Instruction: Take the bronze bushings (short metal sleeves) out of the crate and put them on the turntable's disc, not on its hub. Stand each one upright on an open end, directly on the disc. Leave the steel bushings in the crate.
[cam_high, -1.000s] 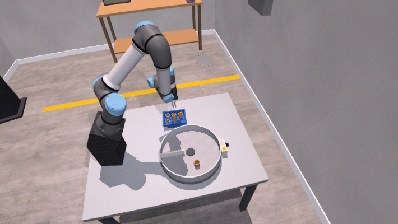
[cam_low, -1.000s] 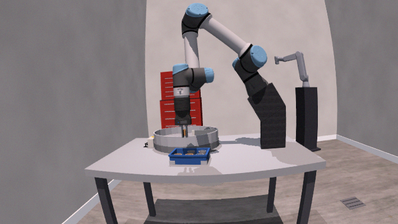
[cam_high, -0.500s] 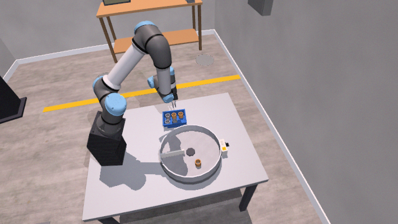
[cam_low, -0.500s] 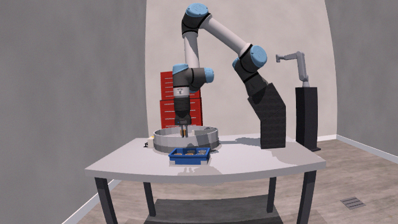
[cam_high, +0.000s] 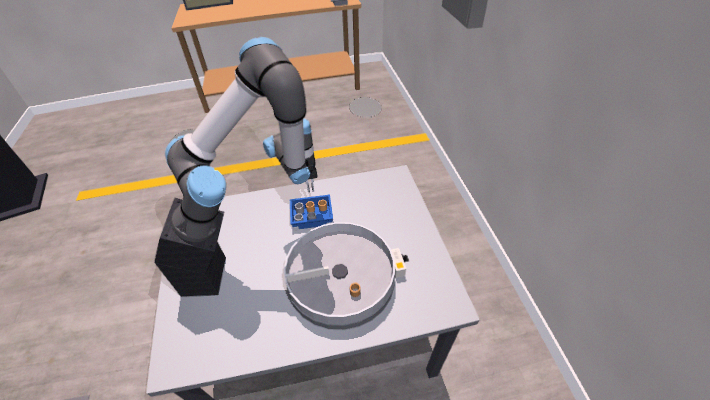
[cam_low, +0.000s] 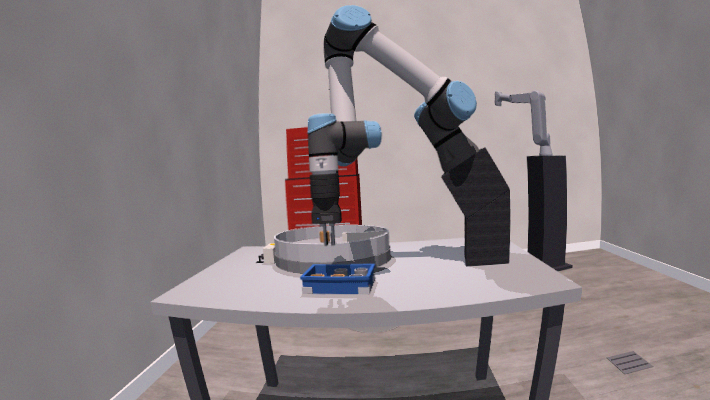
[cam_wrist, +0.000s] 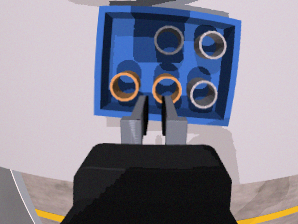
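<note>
The blue crate lies 20 mm behind my hand, 30 mm to the right of it and 120 mm below it. The rest, counted from my hand: turntable disc (20 mm behind, 390 mm to the right, 100 mm below).
</note>
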